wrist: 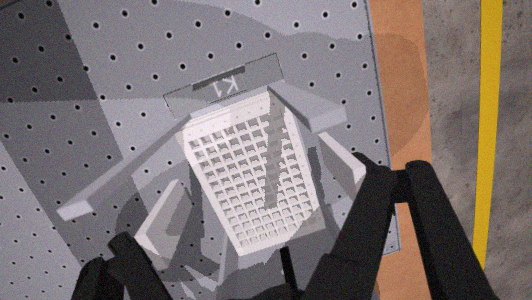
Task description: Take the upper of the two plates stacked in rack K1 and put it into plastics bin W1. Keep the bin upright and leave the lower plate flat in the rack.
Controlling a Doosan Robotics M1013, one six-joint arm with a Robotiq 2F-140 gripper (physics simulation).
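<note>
The upper plate point(239, 187), white with a grid of square wells, lies in rack K1 point(327, 120) in the middle of the wrist view. The rack is grey, with slanting corner guides and a K1 label at the plate's far end. The lower plate cannot be made out beneath the upper one. My gripper point(252, 171) is open and empty. Its two pale finger pads stand apart on the left and right sides of the plate, and neither appears to touch it. A shadow strip crosses the plate. Bin W1 does not show in this view.
The rack stands on a grey perforated table top point(240, 30). Grey rack guides spread out beyond the plate's far corners, near the finger pads. An orange strip point(404, 100) runs along the table's right edge, with concrete floor and a yellow line point(487, 125) beyond it.
</note>
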